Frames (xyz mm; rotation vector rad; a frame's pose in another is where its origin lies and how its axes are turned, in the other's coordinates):
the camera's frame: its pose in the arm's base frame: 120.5 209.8 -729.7 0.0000 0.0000 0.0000
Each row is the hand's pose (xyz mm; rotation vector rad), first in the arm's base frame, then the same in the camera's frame.
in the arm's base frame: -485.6 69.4 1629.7 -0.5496 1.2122 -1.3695
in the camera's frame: -606.1 -140.4 2359.4 -0.5496 1.2122 -1.3695
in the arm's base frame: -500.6 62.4 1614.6 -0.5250 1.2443 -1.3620
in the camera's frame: -621.1 -147.4 2344.3 -0.5250 1.2443 -1.3620
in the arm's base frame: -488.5 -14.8 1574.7 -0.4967 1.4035 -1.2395
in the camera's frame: -609.0 -224.6 2304.4 -0.4967 1.4035 -1.2395
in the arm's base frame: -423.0 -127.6 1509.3 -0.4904 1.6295 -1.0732
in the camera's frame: -543.5 -337.4 2239.0 -0.4904 1.6295 -1.0732
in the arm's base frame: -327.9 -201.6 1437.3 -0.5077 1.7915 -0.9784
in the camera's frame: -448.4 -411.4 2167.0 -0.5077 1.7915 -0.9784
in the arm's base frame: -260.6 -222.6 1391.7 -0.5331 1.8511 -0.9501
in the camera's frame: -381.1 -432.4 2121.4 -0.5331 1.8511 -0.9501
